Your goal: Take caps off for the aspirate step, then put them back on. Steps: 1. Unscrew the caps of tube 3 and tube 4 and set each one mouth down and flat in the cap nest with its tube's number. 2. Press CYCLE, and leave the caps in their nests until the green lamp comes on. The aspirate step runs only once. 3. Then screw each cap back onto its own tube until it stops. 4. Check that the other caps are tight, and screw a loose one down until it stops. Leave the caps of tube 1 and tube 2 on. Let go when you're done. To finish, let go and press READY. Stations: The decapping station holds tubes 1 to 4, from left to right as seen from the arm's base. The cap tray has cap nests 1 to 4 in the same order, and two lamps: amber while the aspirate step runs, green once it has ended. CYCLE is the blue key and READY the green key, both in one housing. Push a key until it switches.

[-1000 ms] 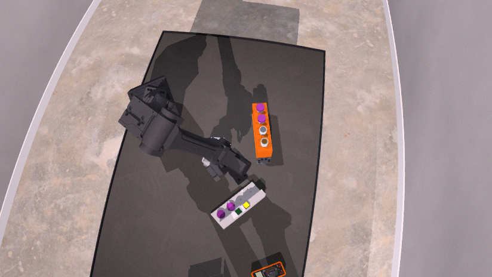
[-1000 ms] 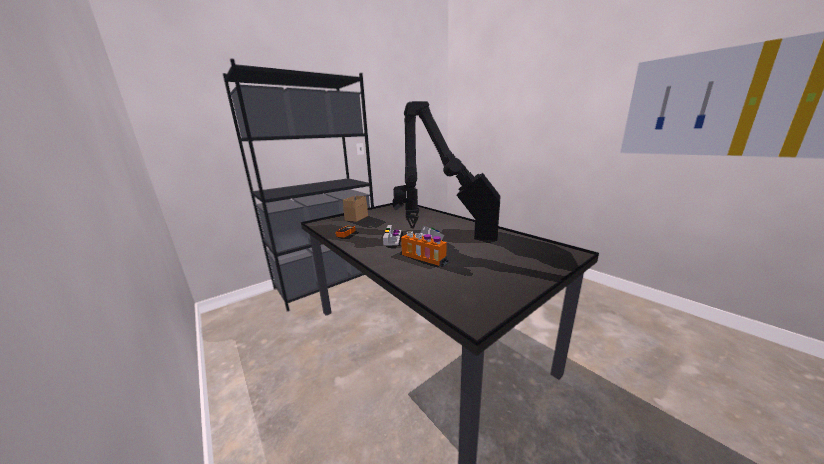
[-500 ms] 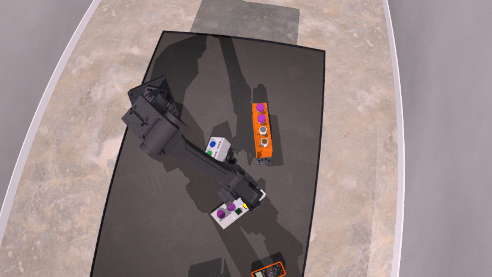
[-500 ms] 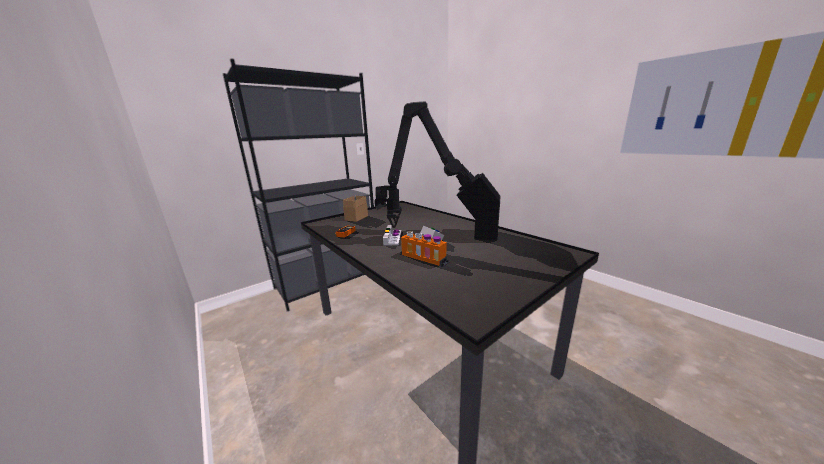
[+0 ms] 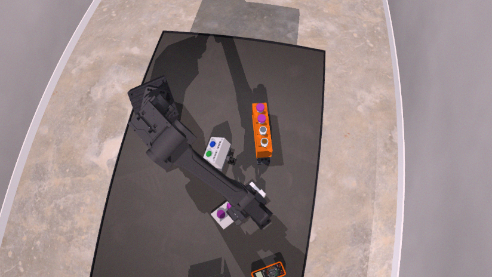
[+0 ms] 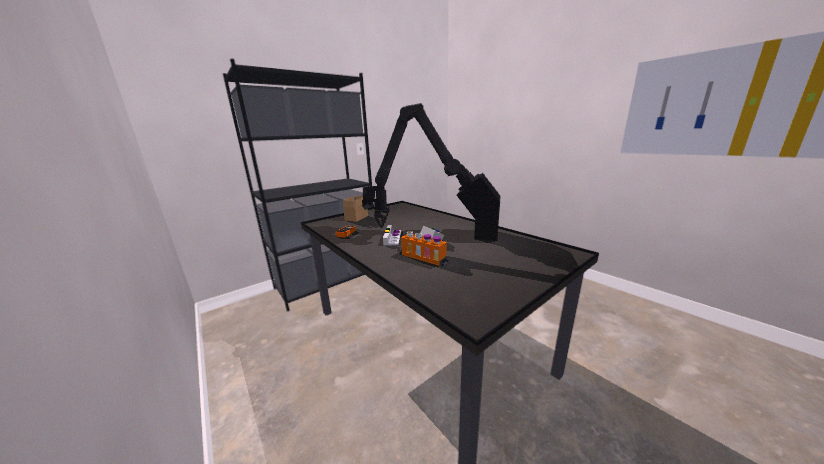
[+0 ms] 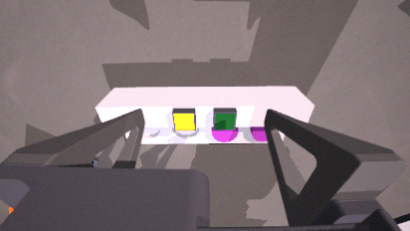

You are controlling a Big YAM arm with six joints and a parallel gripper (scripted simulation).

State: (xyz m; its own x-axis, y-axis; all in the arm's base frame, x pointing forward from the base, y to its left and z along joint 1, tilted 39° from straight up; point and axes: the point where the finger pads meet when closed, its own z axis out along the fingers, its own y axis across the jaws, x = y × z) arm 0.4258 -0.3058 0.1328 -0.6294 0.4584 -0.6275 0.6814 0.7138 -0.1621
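Now: hand 100 mm past the cap and 80 mm above it. The rest, counted from my hand: multimeter: 250 mm to the right, 100 mm ahead, 70 mm below; green key: 230 mm to the left, 170 mm behind, 20 mm below; key housing: 250 mm to the left, 150 mm behind, 40 mm below.
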